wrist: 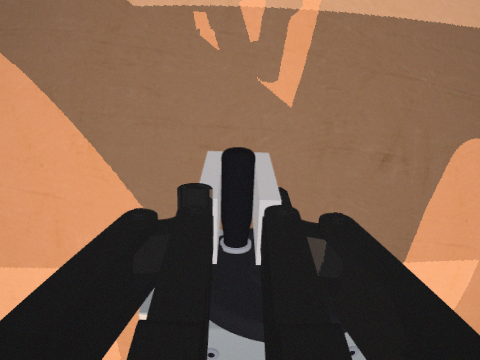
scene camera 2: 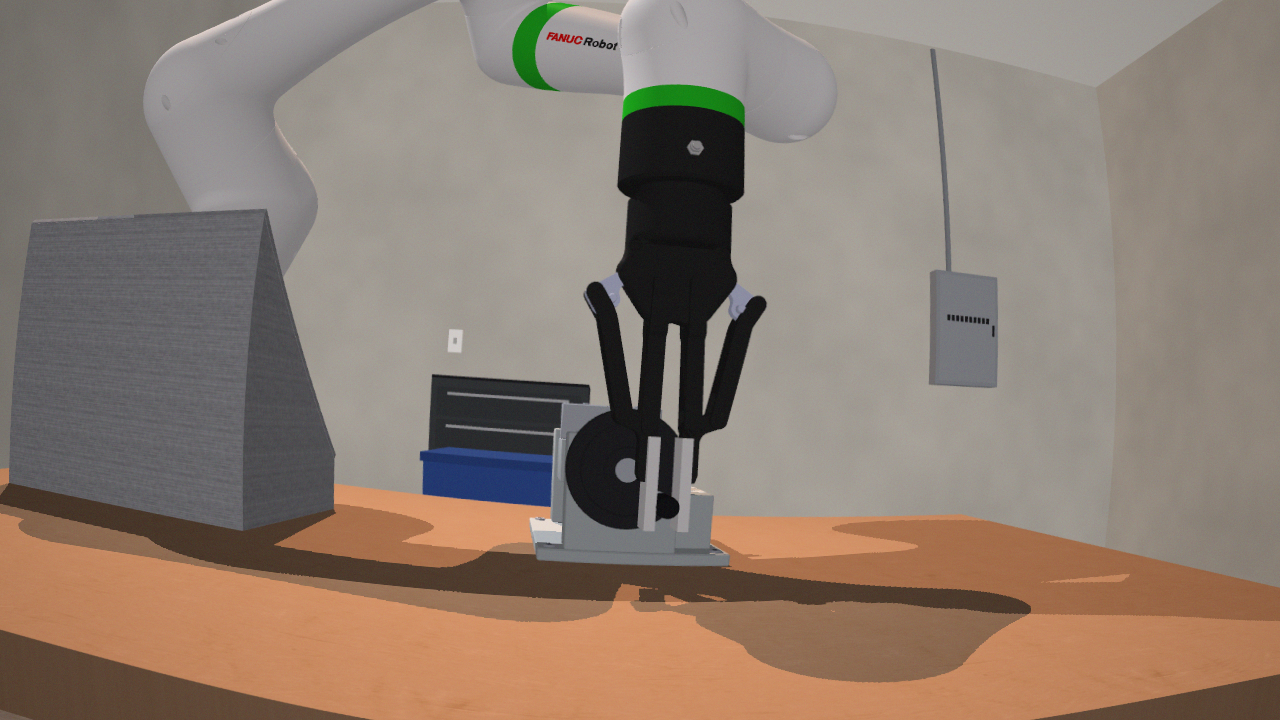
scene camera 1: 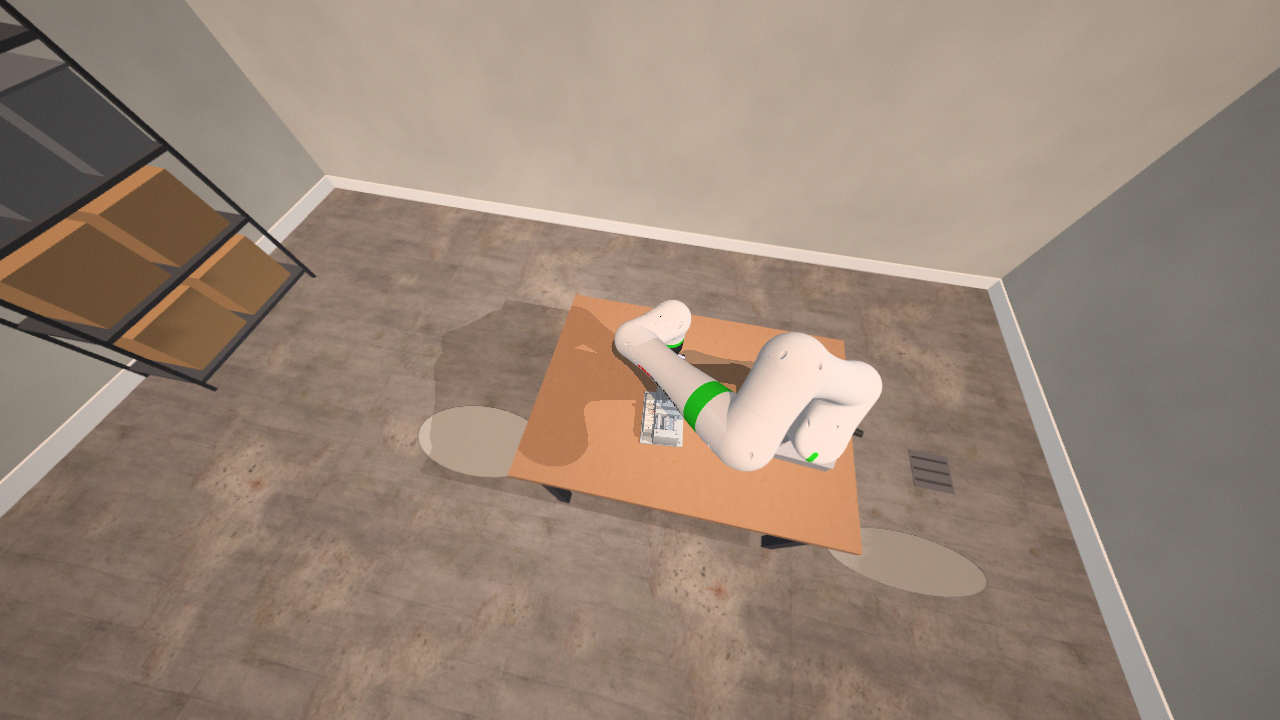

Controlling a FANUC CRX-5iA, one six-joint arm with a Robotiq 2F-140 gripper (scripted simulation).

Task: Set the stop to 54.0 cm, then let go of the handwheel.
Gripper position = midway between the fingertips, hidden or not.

Observation:
I see my gripper [scene camera 2: 662,529], a black handwheel [scene camera 2: 600,463] and a sliding stop block [scene camera 2: 573,416].
My gripper shows as well in the wrist view [wrist: 237,176]. The black handwheel also shows in the wrist view [wrist: 236,299].

